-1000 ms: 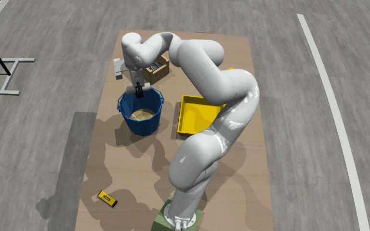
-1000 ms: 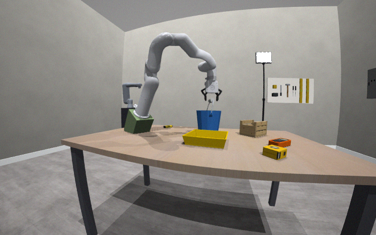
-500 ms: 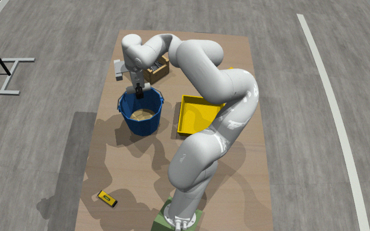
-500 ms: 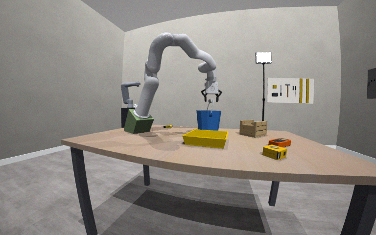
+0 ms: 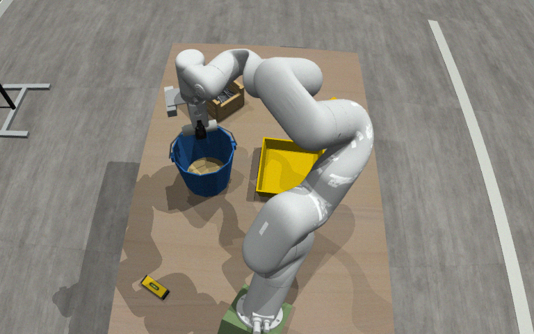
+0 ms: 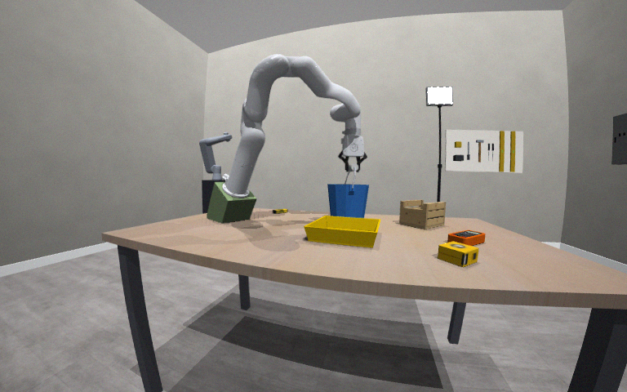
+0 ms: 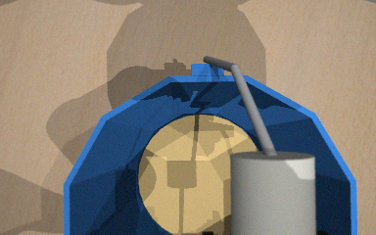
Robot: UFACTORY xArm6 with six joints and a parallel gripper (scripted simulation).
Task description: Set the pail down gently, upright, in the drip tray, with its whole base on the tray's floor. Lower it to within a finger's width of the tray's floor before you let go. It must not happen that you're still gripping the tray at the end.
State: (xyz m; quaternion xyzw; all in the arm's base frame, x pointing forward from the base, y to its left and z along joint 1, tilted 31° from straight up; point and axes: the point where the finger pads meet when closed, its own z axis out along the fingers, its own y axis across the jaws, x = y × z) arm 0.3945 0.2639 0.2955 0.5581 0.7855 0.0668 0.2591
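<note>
The blue pail lies 100 mm below my hand and 10 mm behind it. Also, from my hand: yellow drip tray: 300 mm to the right, 240 mm below, 10 mm ahead.
</note>
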